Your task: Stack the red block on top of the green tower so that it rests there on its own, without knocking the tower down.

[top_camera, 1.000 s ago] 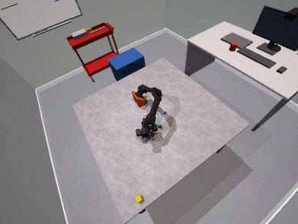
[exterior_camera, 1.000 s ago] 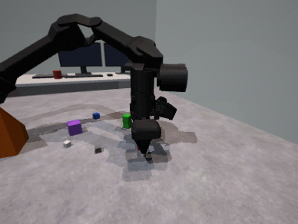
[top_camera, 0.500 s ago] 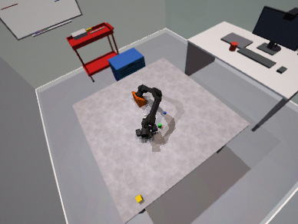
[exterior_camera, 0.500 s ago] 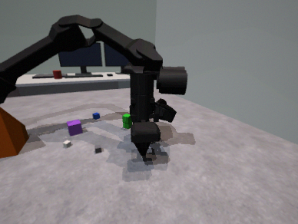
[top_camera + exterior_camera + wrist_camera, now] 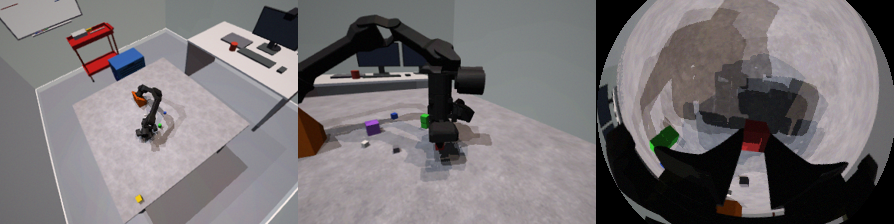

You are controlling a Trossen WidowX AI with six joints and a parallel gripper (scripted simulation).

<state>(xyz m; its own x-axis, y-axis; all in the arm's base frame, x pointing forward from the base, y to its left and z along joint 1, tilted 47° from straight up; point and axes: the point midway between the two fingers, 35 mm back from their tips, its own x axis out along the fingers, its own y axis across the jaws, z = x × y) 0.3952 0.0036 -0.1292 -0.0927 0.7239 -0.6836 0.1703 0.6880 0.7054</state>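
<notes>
Now: the dark cube 120 mm behind my gripper tip and 20 mm to the left of it. Round my gripper tip: red block (right at my gripper tip); then white cube (210 mm behind, 70 mm to the left); then purple block (200 mm behind, 150 mm to the left, 10 mm above).
</notes>
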